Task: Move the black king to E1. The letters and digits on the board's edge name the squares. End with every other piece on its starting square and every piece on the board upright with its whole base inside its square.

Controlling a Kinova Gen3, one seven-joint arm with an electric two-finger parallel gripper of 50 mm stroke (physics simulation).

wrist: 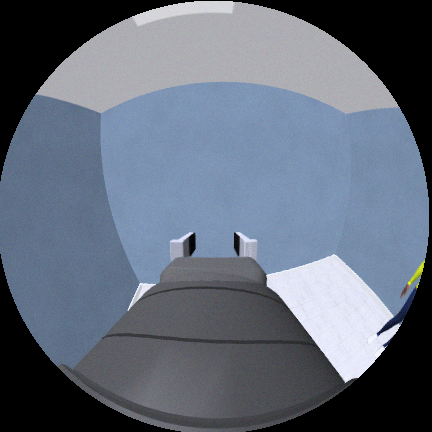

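Note:
My gripper (214,240) is open, its two pale fingers with black inner pads standing apart with blue wall showing between them. It faces the wall of the room. The black king, the board, its edge letters and digits and the other chess pieces do not show in the wrist view. The dark grey gripper body fills the lower middle and hides what lies behind it.
Blue walls (225,160) stand ahead and at both sides, under a grey ceiling (215,50) with a bright panel (185,12). A white tiled floor (325,305) shows at the lower right. Part of a person in yellow and dark blue (400,317) shows at the right edge.

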